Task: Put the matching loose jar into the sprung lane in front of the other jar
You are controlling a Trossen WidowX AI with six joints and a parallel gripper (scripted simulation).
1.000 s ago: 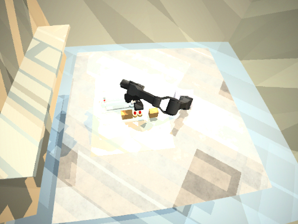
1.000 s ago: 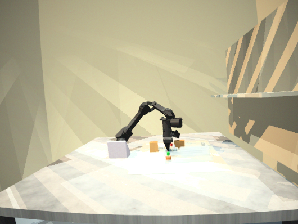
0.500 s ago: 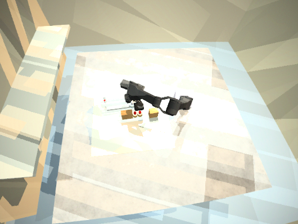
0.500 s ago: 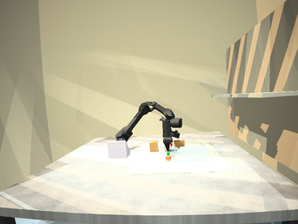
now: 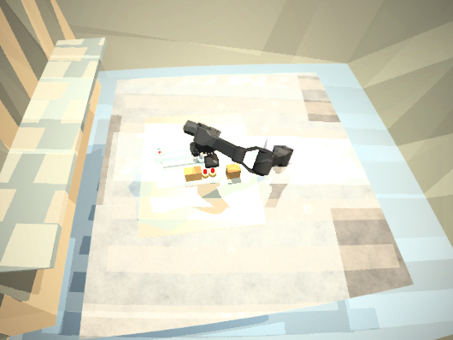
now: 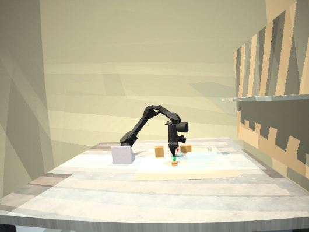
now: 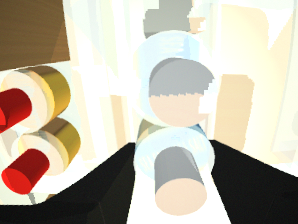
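Right now my gripper tip is 150 mm short of the clear sprung lane and 10 mm above it. Round my gripper tip: shelf 500 mm ahead, 60 mm to the left, 340 mm above.
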